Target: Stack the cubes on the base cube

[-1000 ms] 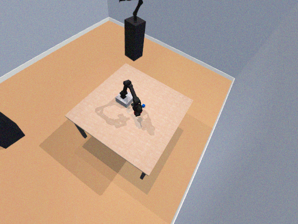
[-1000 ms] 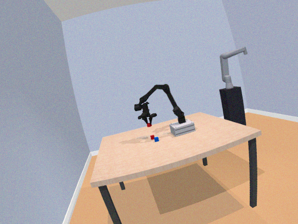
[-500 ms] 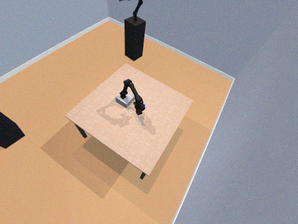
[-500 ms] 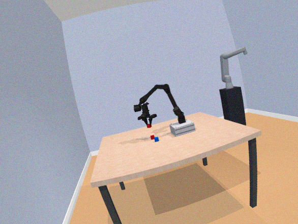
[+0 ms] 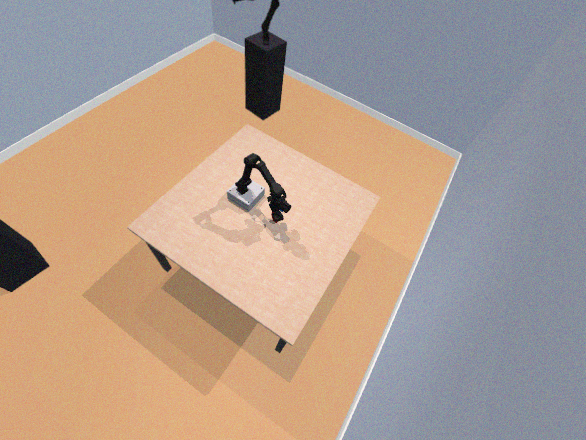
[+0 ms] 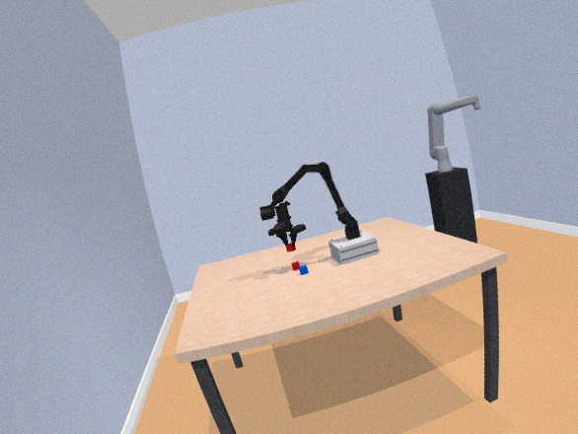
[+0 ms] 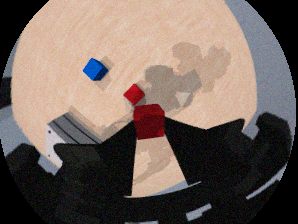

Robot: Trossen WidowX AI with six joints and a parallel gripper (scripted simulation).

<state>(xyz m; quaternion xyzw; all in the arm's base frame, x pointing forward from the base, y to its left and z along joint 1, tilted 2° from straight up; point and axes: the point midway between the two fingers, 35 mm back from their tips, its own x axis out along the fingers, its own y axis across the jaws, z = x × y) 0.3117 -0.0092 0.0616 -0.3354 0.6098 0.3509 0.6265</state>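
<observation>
Right now my gripper tip is 4 cm past the blue cube, 13 cm to the right of it and 9 cm above it. From my gripper tip the other things lie so: red cube (3 cm to the left, 9 cm below).
</observation>
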